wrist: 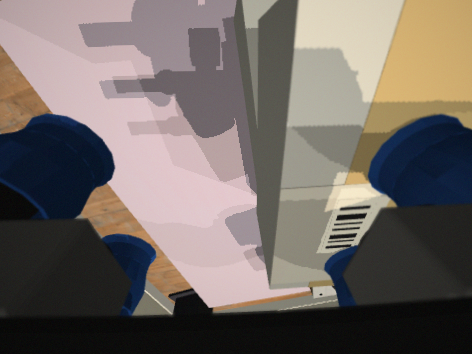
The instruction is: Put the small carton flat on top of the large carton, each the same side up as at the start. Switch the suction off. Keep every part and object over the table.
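There is my suction head [59, 161], 0.08 m from the lens. And a small carton [332, 89] is here too, at 0.07 m from the lens.
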